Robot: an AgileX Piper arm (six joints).
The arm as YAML. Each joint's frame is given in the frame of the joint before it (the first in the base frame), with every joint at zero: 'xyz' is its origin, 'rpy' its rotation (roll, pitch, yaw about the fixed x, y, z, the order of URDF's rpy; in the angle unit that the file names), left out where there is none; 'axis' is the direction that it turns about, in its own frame. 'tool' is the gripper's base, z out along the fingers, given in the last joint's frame.
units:
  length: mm
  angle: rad
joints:
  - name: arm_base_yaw
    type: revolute
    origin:
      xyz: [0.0, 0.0, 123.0]
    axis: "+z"
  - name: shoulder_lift
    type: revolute
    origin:
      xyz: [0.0, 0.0, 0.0]
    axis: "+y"
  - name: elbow
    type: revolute
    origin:
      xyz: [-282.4, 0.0, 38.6]
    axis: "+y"
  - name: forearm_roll
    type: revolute
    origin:
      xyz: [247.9, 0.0, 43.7]
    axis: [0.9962, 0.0, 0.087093]
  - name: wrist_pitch
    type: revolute
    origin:
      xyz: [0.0, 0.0, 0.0]
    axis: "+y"
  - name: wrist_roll
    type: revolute
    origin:
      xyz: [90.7, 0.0, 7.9]
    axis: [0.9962, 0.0, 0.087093]
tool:
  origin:
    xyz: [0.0, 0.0, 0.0]
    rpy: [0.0, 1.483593, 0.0]
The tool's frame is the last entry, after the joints.
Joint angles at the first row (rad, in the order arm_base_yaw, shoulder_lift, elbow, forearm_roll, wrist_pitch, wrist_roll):
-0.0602, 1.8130, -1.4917, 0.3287, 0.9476, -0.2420
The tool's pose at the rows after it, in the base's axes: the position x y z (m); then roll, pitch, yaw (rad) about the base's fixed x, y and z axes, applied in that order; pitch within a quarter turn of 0, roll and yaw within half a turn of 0:
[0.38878 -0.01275 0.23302 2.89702 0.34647 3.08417]
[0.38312 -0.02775 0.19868 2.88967 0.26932 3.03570]
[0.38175 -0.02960 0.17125 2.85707 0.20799 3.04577]
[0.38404 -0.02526 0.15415 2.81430 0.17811 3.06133]
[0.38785 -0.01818 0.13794 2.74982 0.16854 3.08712]
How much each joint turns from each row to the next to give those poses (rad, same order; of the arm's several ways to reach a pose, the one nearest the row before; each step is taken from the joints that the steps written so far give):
-0.0319, 0.0430, 0.0797, 0.0000, -0.0448, 0.0000
-0.0410, 0.0417, 0.0730, 0.0141, -0.0363, -0.0122
-0.0134, 0.0542, 0.0317, 0.0505, -0.0068, -0.0621
0.0023, 0.0453, 0.0050, 0.0596, 0.0000, -0.0580
0.0049, 0.0485, 0.0000, 0.0934, 0.0000, -0.0944

